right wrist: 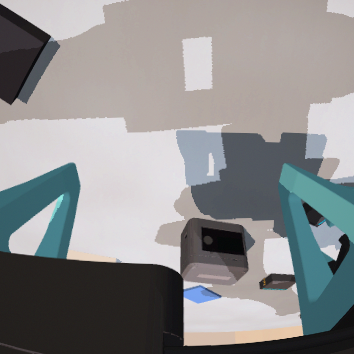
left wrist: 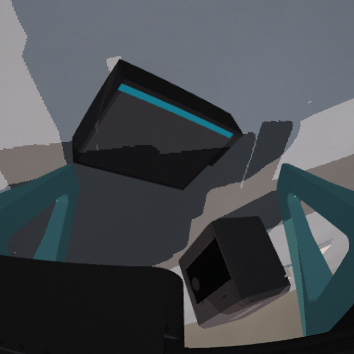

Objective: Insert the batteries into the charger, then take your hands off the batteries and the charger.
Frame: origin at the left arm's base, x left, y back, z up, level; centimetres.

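Seen in the pictures: left gripper, fingertip midpoint: (right wrist: 308, 215) (left wrist: 177, 174); right gripper, fingertip midpoint: (right wrist: 178, 174).
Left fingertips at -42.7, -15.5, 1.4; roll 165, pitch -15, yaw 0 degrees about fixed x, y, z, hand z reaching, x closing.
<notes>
Offsets run from my left fingertips to a thing's top centre, as dx, dy, dz. "spot": to the spot under its first point.
The charger @(+3.9, -11.9, +5.0) (left wrist: 255, 260) (right wrist: 215, 250) is a dark grey box with a black rectangular opening; it stands low between the fingers in both views, right of centre. A black battery block with a teal stripe @(-0.6, +2.0, +0.0) (left wrist: 150, 120) lies tilted in the left wrist view, ahead of my left gripper (left wrist: 177, 174) and nearer its left finger. That gripper is open, with nothing held. A small dark battery with a teal lower edge @(+21.8, -0.1, +0.0) (right wrist: 277, 282) lies right of the charger in the right wrist view, near the right finger. My right gripper (right wrist: 178, 174) is open and empty.
A large dark block @(spot: -22.3, -25.6, +0.1) (right wrist: 17, 60) is cut off at the upper left of the right wrist view. A blue diamond-shaped patch @(spot: +25.9, -14.3, -1.0) (right wrist: 201, 294) lies just below the charger. Dark parts, one with a teal edge, show through the right finger; I cannot tell what they are. Shadows cross the table.
</notes>
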